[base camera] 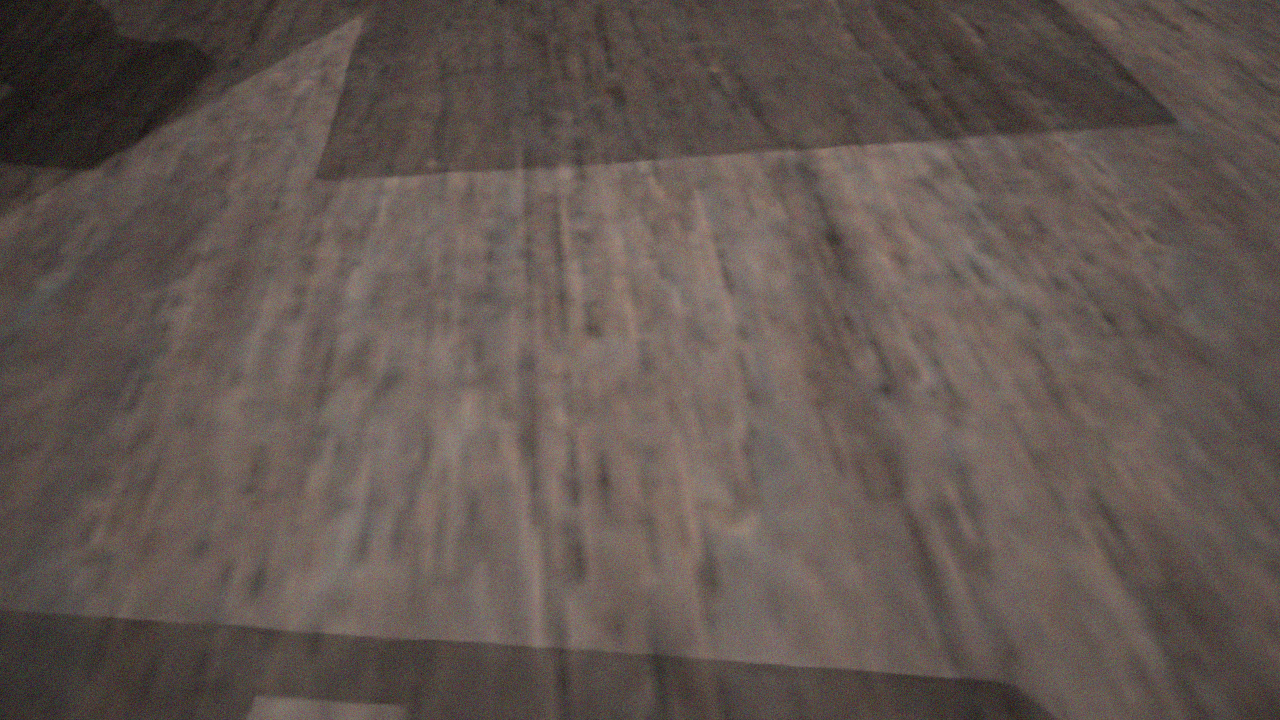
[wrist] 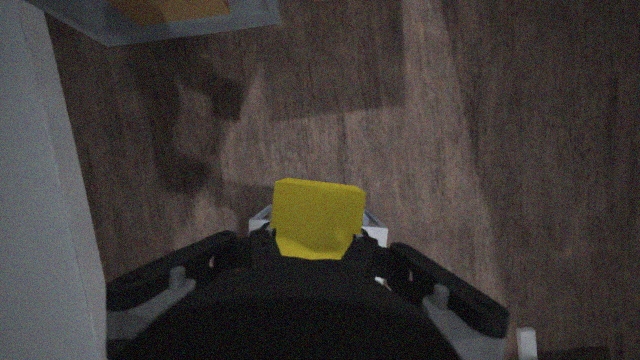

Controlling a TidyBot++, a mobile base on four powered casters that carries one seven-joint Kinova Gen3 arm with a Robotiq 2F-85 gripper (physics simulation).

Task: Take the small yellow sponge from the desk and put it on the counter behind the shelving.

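Frame: origin at the arm's base, x ahead, y right, z down, level; millimetres.
Seen in the pictures: gripper, fingertip midpoint: (wrist: 315, 230).
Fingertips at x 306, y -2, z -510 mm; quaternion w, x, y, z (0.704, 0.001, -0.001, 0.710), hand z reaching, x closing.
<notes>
A point is followed by its place in that frame.
The small yellow sponge (wrist: 318, 217) @[y 0, x 327, z -543 mm] is held between the fingertips of my gripper (wrist: 315, 230) @[y -2, x 306, z -510 mm] in the wrist view. The gripper is shut on it, with one black finger at each side, and points down over the wooden floor. The lower part of the sponge is hidden by the gripper. The gripper and the sponge do not show in the base camera view. The desk and the counter cannot be made out in either view.
A pale grey upright surface (wrist: 45, 190) @[y -1317, x 161, z 256 mm] runs along the left edge of the wrist view. A grey-blue object (wrist: 250, 22) @[y -401, x 1052, z 362 mm] with an orange-brown part (wrist: 175, 10) @[y -701, x 1016, z 262 mm] is at the top left. Shadows cross the wooden floor (base camera: 626, 402) @[y -30, x 373, z 397 mm] (wrist: 400, 165) @[y 426, x 386, z 396 mm]. A small white piece (wrist: 527, 344) shows at the lower right.
</notes>
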